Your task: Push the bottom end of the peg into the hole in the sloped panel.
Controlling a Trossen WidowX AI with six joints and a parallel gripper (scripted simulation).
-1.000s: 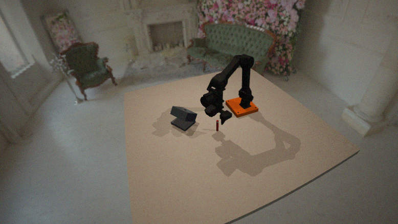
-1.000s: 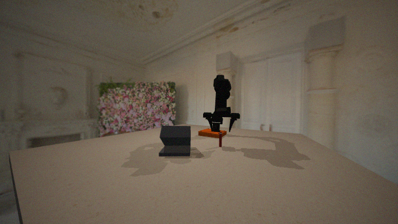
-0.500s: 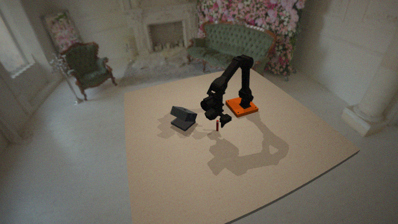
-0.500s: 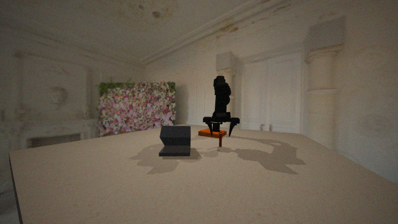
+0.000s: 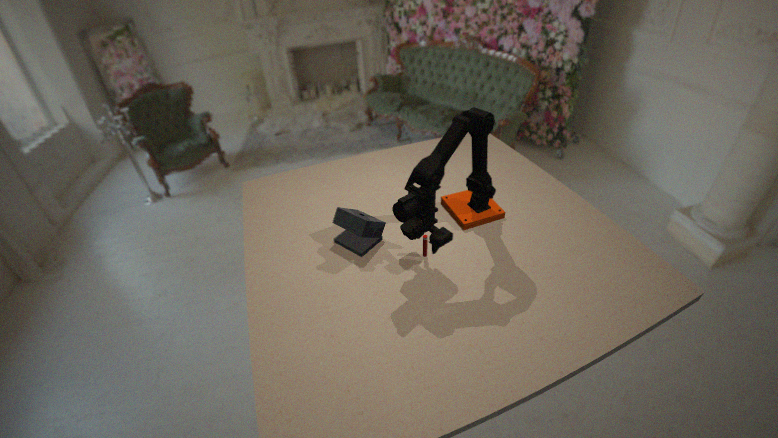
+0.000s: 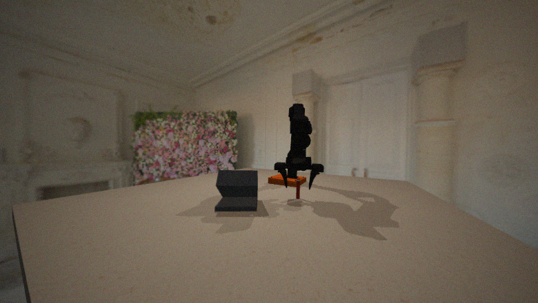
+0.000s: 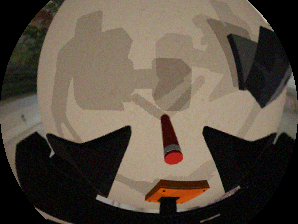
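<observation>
The dark grey sloped panel lies 14 cm ahead of my gripper tip, 18 cm to the right of it and 3 cm above it. Round my gripper tip: flat panel foot (15 cm ahead, 18 cm to the right, 3 cm below); then thin red peg (2 cm above).
</observation>
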